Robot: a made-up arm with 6 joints.
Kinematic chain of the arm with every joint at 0, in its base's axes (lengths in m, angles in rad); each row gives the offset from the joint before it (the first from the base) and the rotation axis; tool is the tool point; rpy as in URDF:
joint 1: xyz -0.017 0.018 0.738 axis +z
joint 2: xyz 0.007 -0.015 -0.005 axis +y
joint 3: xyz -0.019 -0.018 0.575 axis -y
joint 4: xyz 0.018 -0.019 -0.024 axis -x
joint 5: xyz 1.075 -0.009 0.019 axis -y
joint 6: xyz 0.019 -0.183 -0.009 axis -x
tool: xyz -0.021 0.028 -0.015 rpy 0 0 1.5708
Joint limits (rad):
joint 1: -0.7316..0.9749
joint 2: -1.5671..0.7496
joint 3: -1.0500..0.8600
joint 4: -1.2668..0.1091
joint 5: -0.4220..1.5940
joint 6: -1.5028..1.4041
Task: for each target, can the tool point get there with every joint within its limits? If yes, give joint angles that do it. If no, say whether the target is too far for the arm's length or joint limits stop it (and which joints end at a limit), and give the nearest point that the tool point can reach.
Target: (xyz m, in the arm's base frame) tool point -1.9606 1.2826 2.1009
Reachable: no: too far | nearest point -1.2041 0.7544 1.5558 | short by 1.072 m
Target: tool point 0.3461 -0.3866 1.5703
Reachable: yes | joints -0.5319 -0.9363 -0.3320 -0.8708 1.0854 -0.4318
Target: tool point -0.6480 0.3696 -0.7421
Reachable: no: joint limits stop it (at a limit: joint 1, joint 2, joint 3, joint 4, joint 6) | nearest point -0.1604 -0.0240 0.1125 | short by 1.060 m
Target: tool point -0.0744 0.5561 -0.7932
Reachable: no: joint limits stop it (at a limit: joint 1, joint 2, joint 4) | nearest point 0.2973 0.2898 0.0200 | short by 0.933 m
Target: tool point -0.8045 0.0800 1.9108
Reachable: yes | joints -0.3915 -1.3633 0.4311 -0.0313 0.0658 1.0788
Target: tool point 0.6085 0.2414 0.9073
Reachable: yes | joints 0.5732 -0.8406 -0.8711 -1.1148 0.4464 -1.1944
